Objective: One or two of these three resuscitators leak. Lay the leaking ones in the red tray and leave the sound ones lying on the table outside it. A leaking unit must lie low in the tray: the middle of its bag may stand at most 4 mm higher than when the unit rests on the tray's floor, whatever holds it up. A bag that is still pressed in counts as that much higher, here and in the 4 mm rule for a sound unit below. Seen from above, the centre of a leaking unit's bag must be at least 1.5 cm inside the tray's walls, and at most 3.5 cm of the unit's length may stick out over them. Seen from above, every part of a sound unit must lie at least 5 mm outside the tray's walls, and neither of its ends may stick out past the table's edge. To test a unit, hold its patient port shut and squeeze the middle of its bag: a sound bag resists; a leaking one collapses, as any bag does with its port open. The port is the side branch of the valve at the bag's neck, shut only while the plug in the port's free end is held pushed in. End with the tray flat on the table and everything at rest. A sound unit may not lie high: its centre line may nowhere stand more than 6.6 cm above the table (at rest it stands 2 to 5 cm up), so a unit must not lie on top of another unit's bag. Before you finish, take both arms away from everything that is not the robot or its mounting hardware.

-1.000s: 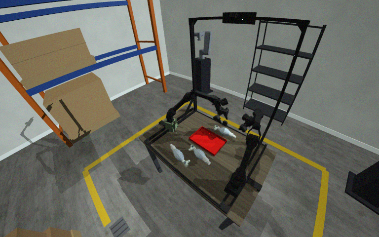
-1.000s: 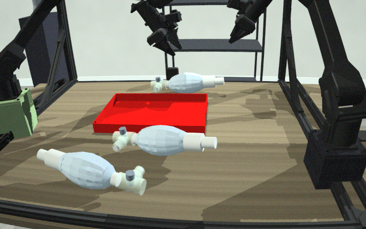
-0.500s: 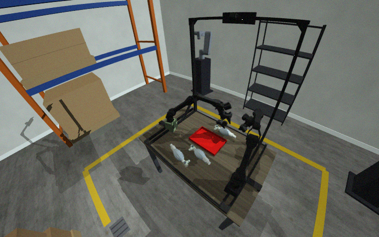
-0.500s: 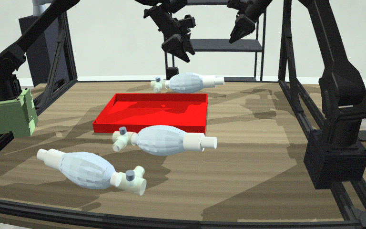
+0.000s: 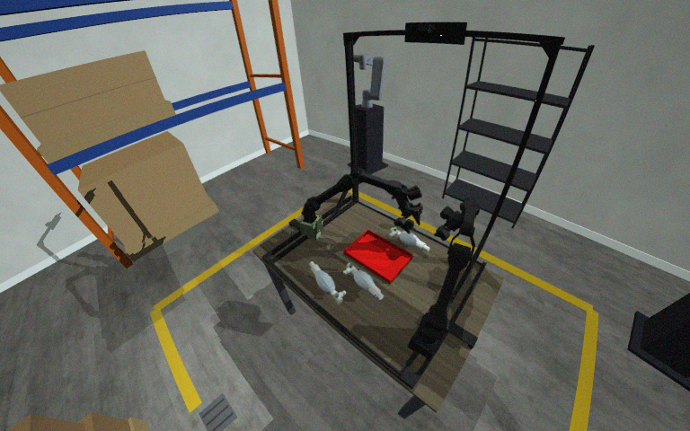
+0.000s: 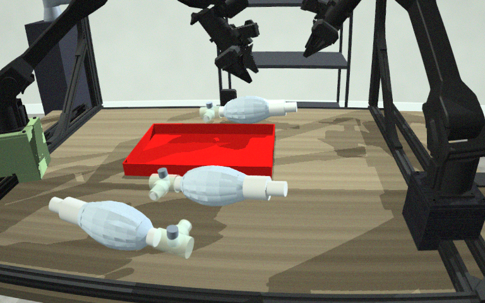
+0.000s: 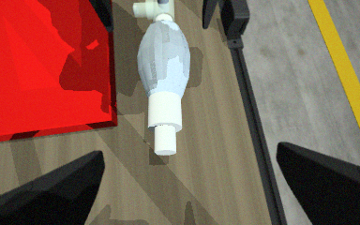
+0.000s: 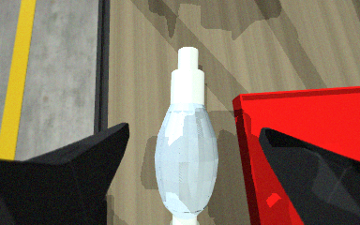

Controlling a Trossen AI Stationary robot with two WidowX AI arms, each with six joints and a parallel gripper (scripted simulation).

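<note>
Right now my right hand is 200 mm short of the red tray, 50 mm to the left of it and 150 mm above it.
</note>
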